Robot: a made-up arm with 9 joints. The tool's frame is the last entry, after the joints.
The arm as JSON. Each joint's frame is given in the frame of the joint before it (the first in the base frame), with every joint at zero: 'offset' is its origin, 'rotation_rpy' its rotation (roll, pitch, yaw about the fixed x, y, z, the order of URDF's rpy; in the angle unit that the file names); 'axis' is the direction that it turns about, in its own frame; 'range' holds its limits. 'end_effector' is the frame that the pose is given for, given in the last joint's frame.
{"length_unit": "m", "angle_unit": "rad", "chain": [
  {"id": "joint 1", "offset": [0.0, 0.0, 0.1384], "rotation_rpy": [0.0, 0.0, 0.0], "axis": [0.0, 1.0, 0.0], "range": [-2.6, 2.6]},
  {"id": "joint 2", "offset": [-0.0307, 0.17, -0.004], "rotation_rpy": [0.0, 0.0, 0.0], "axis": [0.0, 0.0, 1.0], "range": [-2.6, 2.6]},
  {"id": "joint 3", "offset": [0.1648, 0.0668, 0.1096], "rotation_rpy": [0.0, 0.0, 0.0], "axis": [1.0, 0.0, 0.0], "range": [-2.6, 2.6]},
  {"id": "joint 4", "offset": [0.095, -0.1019, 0.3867], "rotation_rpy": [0.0, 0.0, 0.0], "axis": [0.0, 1.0, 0.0], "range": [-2.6, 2.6]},
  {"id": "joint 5", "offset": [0.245, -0.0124, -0.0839], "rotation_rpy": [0.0, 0.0, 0.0], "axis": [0.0, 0.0, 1.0], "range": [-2.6, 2.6]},
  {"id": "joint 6", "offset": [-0.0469, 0.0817, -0.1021], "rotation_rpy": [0.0, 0.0, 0.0], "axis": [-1.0, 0.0, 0.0], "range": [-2.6, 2.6]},
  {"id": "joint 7", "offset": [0.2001, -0.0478, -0.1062], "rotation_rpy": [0.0, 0.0, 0.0], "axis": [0.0, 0.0, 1.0], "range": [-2.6, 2.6]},
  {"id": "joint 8", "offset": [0.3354, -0.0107, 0.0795], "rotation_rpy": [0.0, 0.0, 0.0], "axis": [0.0, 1.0, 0.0], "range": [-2.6, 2.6]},
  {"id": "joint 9", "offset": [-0.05, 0.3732, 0.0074], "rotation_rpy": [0.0, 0.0, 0.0], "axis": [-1.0, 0.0, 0.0], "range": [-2.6, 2.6]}
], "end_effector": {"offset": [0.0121, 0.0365, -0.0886], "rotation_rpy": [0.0, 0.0, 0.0]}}
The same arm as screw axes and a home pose.
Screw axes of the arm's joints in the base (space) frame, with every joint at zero. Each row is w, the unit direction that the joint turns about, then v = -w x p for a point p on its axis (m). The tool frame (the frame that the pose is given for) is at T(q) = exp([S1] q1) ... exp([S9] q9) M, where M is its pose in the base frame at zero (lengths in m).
S1: w 0 1 0 v -0.1384 0.0000 0.0000
S2: w 0 0 1 v 0.1700 0.0307 0.0000
S3: w 1 0 0 v 0.0000 0.2440 -0.2368
S4: w 0 1 0 v -0.6307 0.0000 0.2291
S5: w 0 0 1 v 0.1225 -0.4741 0.0000
S6: w -1 0 0 v 0.0000 -0.4447 0.2042
S7: w 0 0 1 v 0.1564 -0.6273 0.0000
S8: w 0 1 0 v -0.4180 0.0000 0.9627
S9: w -1 0 0 v 0.0000 -0.4254 0.5189
M: xyz 0.9248 0.5554 0.3368 (m) rpy 0.00 0.00 0.00 (deg, as in URDF)
Joint limits (deg, base to tool): -148.97..148.97 -148.97..148.97 -148.97..148.97 -148.97..148.97 -148.97..148.97 -148.97..148.97 -148.97..148.97 -148.97..148.97 -148.97..148.97

